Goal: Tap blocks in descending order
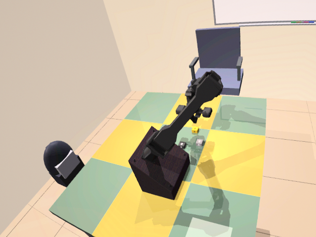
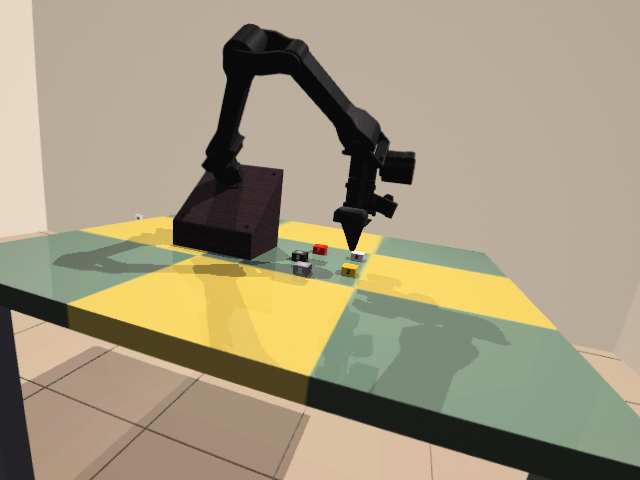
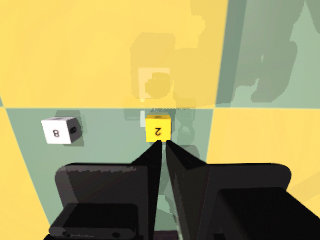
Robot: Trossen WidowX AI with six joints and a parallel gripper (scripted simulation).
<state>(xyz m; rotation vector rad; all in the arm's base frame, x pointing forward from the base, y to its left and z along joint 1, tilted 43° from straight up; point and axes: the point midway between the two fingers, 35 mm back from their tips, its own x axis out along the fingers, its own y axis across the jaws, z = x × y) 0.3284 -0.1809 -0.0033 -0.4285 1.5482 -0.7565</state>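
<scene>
Now: gripper tip 50 mm above the yellow block. From my gripper tip the other things lie so: grey block 100 mm behind, 30 mm to the right, 50 mm below; white block 20 mm ahead, 140 mm to the left, 50 mm below; black block 120 mm behind, 60 mm to the left, 50 mm below.
</scene>
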